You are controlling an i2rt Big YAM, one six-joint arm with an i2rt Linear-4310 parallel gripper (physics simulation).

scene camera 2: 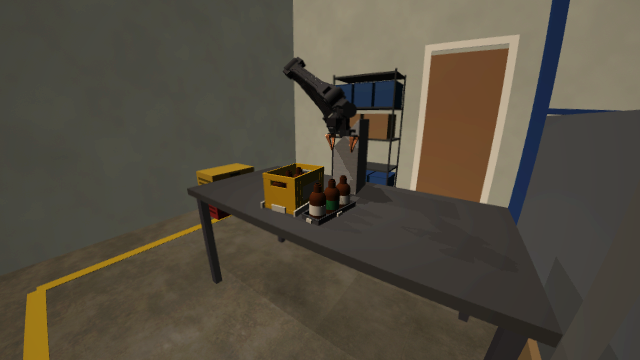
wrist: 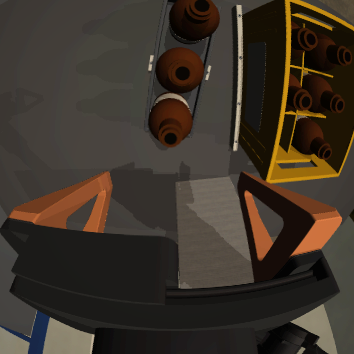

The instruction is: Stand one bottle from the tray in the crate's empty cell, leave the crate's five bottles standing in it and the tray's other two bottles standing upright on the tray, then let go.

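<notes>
My gripper is open and empty, high above the table, behind the tray row. Three brown bottles stand upright on the dark tray: a white-labelled front bottle, a green-labelled middle bottle and a white-labelled rear bottle, the nearest to the gripper. The yellow crate stands beside the tray. In the wrist view it holds five brown bottles; its empty cell is at the tray side, nearest the gripper, partly hidden by the crate wall.
White rail pieces edge the crate. A tall grey column rises behind the crate and tray, close to the gripper. All stand on the dark table. A shelf rack and a door are beyond.
</notes>
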